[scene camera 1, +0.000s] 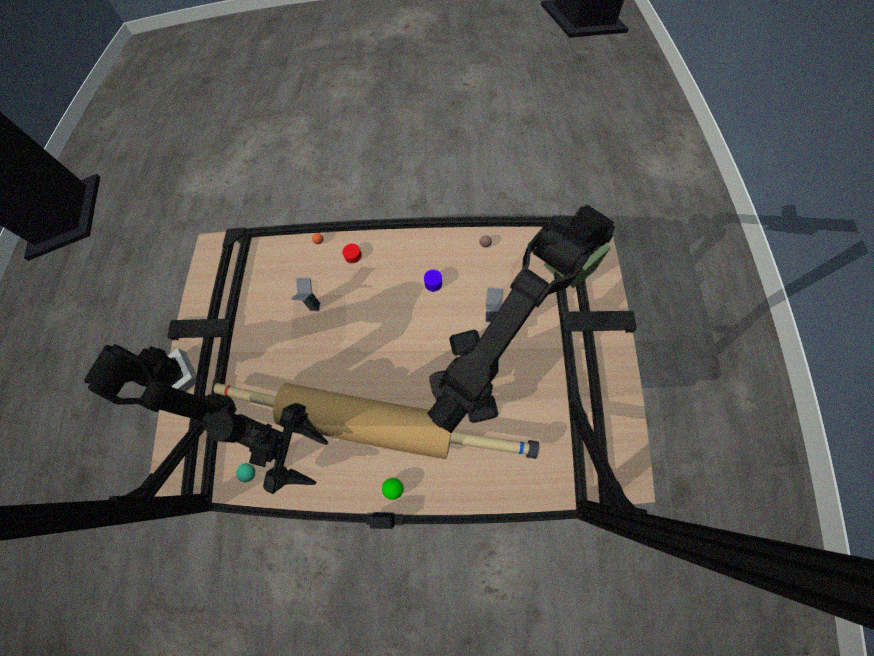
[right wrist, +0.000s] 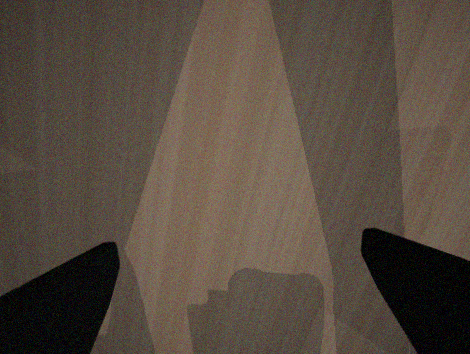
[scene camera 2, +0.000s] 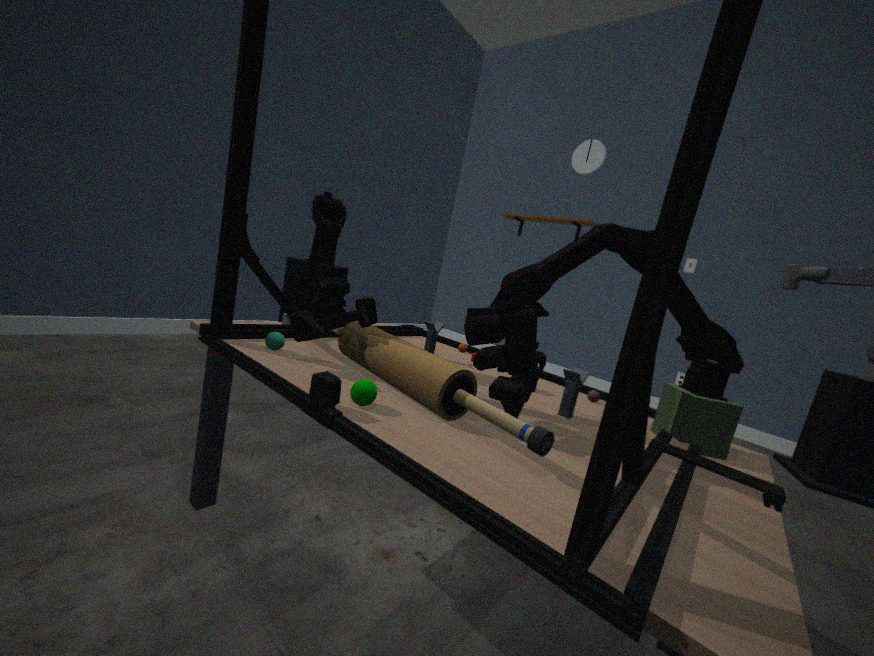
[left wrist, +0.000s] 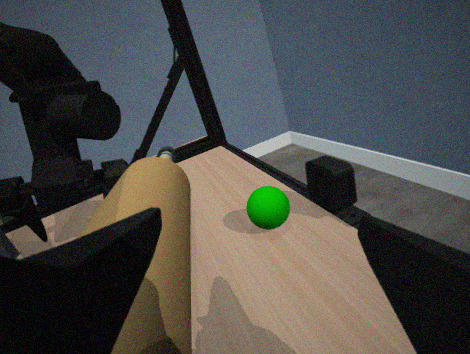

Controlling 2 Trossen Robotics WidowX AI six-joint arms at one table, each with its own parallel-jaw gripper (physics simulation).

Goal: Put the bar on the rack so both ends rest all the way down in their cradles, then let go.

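Frame: origin at the left arm's base, x ahead, y left, z up, level; centimetres.
Seen in the pictures: left gripper, fingertip midpoint: (scene camera 1: 321, 463) (scene camera 2: 346, 329) (left wrist: 261, 221); right gripper, fingertip midpoint: (right wrist: 242, 246) (scene camera 2: 518, 412) (left wrist: 78, 232); left arm's base at its link origin: (scene camera 1: 169, 373); right arm's base at its link origin: (scene camera 2: 702, 393).
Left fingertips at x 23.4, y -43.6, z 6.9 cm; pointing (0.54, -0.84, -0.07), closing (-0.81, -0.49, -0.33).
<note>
Pixels of each thing's top centre, then the offset from my left fingertips to it. "spot": a spot on its surface instead.
- bar at a spot on its surface: (left wrist: 172, 200) (scene camera 2: 405, 363) spot: dx +13.4, dy -5.6, dz -3.1 cm
- left cradle at its top centre: (scene camera 1: 300, 288) (scene camera 2: 434, 321) dx +17.5, dy +35.5, dz +0.3 cm
- right cradle at its top centre: (scene camera 1: 495, 299) (scene camera 2: 577, 370) dx +50.0, dy +5.0, dz +0.3 cm
- green ball at its top centre: (left wrist: 262, 189) (scene camera 2: 366, 380) (scene camera 1: 391, 489) dx +7.5, dy -12.2, dz -5.7 cm
- teal ball at its top centre: (scene camera 1: 241, 472) (scene camera 2: 276, 331) dx -18.4, dy +10.6, dz -6.0 cm
- blue cylinder at its top centre: (scene camera 1: 432, 277) dx +44.8, dy +21.0, dz -6.9 cm
- red cylinder at its top centre: (scene camera 1: 351, 251) dx +33.5, dy +41.3, dz -7.9 cm
The bar (scene camera 1: 363, 421) (scene camera 2: 412, 367) (left wrist: 172, 200), a thick tan roll with thin pale ends, lies on the table, slanting across its front part. One end has a red band, the other a blue band and dark cap. The rack is two separate grey cradles farther back: the left cradle (scene camera 1: 303, 285) (scene camera 2: 431, 337) and the right cradle (scene camera 1: 494, 300) (scene camera 2: 569, 395), partly behind the right arm in scene camera 1. My left gripper (scene camera 1: 320, 462) (left wrist: 261, 221) is open beside the roll's left part. My right gripper (scene camera 2: 513, 406) (right wrist: 242, 246) is open and empty above the table, behind the roll's right part.
A green ball (scene camera 1: 392, 488) (scene camera 2: 363, 391) (left wrist: 268, 207) and a teal ball (scene camera 1: 245, 472) (scene camera 2: 275, 341) lie near the front edge. A blue cylinder (scene camera 1: 432, 280) stands between the cradles; a red cylinder (scene camera 1: 351, 252) and two small balls lie farther back. Black frame bars (scene camera 1: 395, 519) edge the table.
</note>
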